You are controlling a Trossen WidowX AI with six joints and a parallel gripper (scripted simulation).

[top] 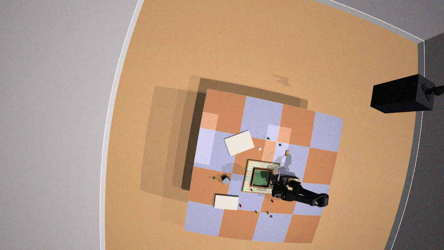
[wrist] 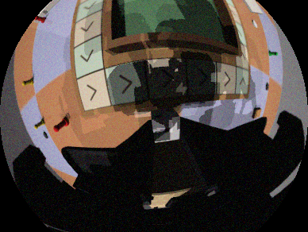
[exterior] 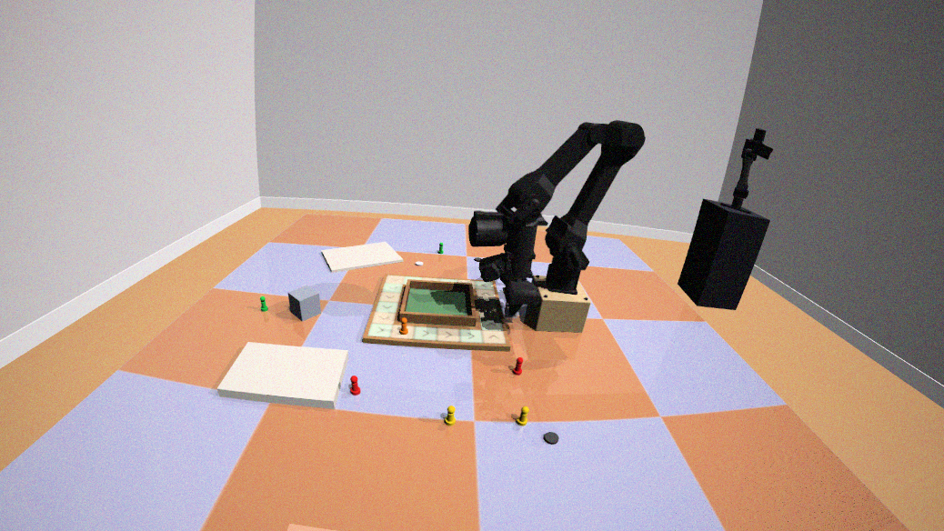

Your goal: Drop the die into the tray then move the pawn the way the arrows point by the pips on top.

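Now: the orange pawn 210 mm ahead of my gripper tip and 110 mm to the left of it. The rest, counted from my gripper tip: green dice tray 160 mm ahead, 20 mm below, 10 mm to the right; white die right at my gripper tip; brown block 270 mm to the right, 20 mm below, 10 mm ahead.
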